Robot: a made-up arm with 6 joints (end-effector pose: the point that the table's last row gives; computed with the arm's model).
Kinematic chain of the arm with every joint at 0, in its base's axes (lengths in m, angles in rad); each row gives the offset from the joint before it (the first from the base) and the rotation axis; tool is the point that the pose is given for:
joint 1: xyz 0 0 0.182 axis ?
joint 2: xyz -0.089 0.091 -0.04 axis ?
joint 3: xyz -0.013 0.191 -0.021 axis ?
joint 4: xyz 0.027 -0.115 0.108 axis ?
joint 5: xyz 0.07 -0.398 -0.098 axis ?
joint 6: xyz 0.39 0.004 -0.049 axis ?
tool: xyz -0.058 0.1 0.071
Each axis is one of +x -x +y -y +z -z.
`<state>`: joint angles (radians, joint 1 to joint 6).
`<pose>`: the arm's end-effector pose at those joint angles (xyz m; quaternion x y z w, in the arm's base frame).
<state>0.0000 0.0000 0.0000 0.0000 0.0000 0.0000</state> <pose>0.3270 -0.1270 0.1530 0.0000 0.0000 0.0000 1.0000</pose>
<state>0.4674 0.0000 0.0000 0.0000 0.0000 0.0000</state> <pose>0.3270 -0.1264 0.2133 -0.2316 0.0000 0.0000 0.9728</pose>
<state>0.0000 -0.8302 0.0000 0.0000 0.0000 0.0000</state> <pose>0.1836 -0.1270 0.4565 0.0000 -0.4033 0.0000 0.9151</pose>
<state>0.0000 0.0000 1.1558 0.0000 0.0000 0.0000</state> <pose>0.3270 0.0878 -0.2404 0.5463 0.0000 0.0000 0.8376</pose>
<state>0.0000 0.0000 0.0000 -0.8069 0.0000 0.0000</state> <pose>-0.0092 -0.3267 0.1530 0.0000 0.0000 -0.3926 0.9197</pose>
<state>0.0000 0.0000 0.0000 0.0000 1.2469 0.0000</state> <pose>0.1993 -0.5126 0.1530 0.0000 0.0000 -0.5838 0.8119</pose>
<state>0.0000 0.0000 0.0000 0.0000 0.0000 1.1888</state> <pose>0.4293 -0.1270 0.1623 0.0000 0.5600 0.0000 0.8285</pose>
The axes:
joint 1: -x
joint 2: +y
joint 3: +x
joint 4: +z
joint 5: -z
joint 6: +y

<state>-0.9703 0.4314 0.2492 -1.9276 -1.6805 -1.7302</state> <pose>-0.1788 0.2801 0.3392 0.3259 -0.4384 -0.4192 0.7252</pose>
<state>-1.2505 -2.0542 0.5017 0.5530 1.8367 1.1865</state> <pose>0.0049 -0.6898 -0.0555 0.9103 -0.2882 0.0723 0.2882</pose>
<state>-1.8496 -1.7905 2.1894 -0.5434 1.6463 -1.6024</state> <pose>0.5730 -0.1035 1.0205 0.8719 0.1083 -0.4665 0.1017</pose>
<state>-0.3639 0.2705 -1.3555 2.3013 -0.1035 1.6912</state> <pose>-0.3556 0.5141 -0.0839 0.6942 -0.4763 -0.4981 0.2079</pose>
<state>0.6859 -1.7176 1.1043 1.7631 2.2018 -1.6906</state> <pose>-0.1154 0.7259 0.4860 0.4836 -0.8499 0.1141 0.1755</pose>
